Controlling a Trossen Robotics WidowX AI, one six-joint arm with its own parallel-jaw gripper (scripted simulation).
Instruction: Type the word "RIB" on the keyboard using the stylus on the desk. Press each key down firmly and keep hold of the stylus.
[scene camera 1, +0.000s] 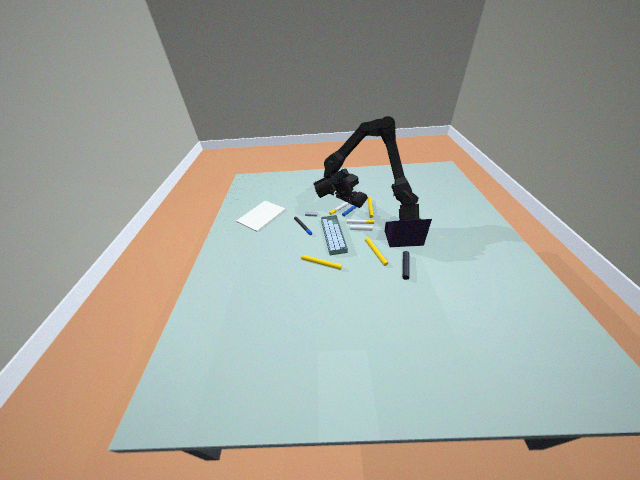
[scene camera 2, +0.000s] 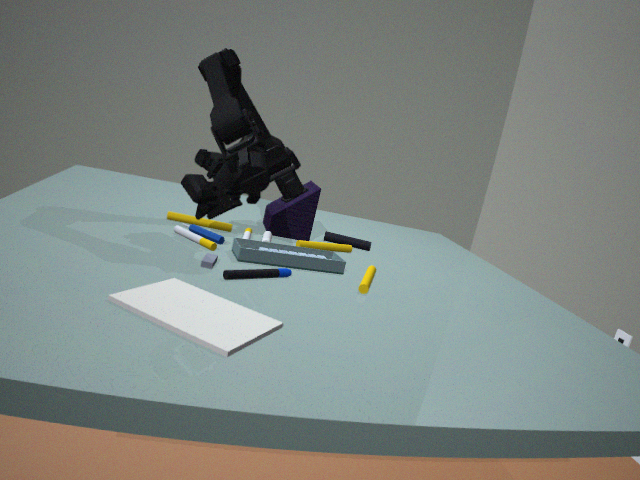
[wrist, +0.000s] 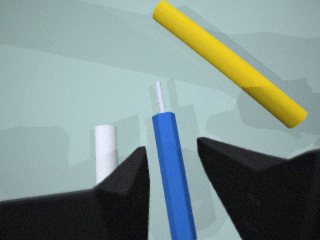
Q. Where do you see my gripper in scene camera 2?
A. At 202, 218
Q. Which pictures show the white pad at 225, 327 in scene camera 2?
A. Scene camera 1 and scene camera 2 only.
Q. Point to a white marker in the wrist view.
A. At 105, 135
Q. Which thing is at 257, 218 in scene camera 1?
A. A white pad.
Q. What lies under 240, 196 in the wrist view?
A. My gripper.
